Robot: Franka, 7 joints.
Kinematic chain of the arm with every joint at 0, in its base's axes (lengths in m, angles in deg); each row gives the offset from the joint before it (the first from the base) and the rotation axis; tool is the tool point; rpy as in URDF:
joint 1: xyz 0 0 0.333 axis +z
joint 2: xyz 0 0 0 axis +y
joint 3: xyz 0 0 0.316 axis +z
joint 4: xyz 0.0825 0 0 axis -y
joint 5: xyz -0.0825 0 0.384 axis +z
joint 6: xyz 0 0 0 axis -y
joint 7: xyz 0.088 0 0 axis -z
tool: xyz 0 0 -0.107 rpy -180 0 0
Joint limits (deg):
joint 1: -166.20..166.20
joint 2: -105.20..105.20
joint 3: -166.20..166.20
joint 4: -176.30..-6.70
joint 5: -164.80..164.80
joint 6: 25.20..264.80
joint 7: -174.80..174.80
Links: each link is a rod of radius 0.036 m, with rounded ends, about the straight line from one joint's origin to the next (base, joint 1, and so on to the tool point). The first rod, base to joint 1, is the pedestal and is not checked.
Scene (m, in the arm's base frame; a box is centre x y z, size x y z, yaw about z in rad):
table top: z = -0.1
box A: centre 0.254 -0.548 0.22 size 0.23 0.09 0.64 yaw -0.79
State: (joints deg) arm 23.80 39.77 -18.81 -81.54 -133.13 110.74 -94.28
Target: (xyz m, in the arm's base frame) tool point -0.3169 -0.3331 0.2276
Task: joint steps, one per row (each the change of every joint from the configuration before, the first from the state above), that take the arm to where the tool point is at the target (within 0.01 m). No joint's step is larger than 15 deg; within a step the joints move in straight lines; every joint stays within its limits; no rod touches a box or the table.
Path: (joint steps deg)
1: -8.29 -7.59 -12.13 0.23 3.68 13.56 8.25
2: -8.29 -7.59 -12.14 0.23 3.67 13.55 8.24
3: -8.29 -7.59 -12.13 0.23 3.68 13.56 8.25
4: -8.29 -7.58 -12.13 0.23 3.67 13.56 8.24
5: -8.29 -7.59 -12.13 0.23 3.68 13.55 8.25
6: -6.02 10.69 1.86 -13.01 -1.65 -13.38 -8.25
7: -6.02 10.69 1.87 -13.01 -1.66 -13.39 -8.24
8: -6.03 10.69 1.87 -13.01 -1.65 -13.39 -8.25
9: -6.02 10.69 1.86 -13.00 -1.65 -13.39 -8.24
10: -6.02 10.69 1.87 -13.01 -1.65 -13.39 -8.25

